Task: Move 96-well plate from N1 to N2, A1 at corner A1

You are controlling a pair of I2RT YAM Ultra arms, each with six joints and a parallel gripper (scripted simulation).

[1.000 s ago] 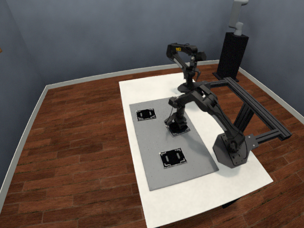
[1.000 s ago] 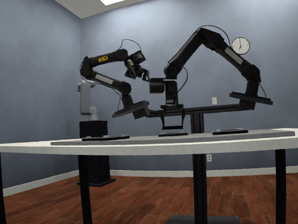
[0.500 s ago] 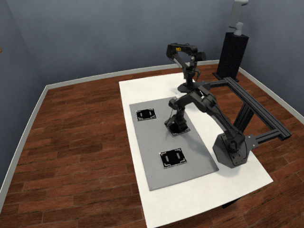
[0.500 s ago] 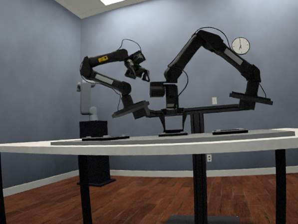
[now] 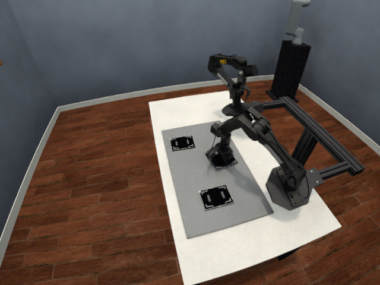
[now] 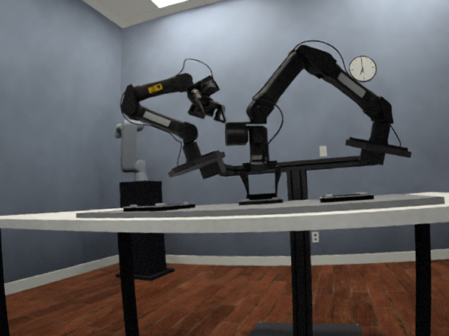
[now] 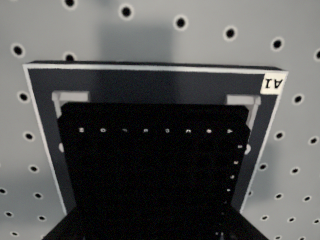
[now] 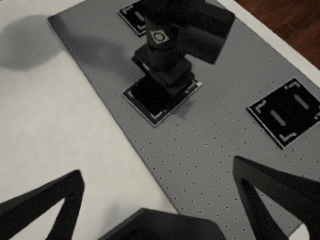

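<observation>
Right now the black 96-well plate is 10 mm below my left hand. Round my left hand: dark grey nest: 30 mm below.
Now: the black 96-well plate 140 mm ahead of my right hand, 200 mm to the left of it and 290 mm below it. From my right hand the other things lie so: dark grey nest 140 mm ahead, 200 mm to the left, 310 mm below.
</observation>
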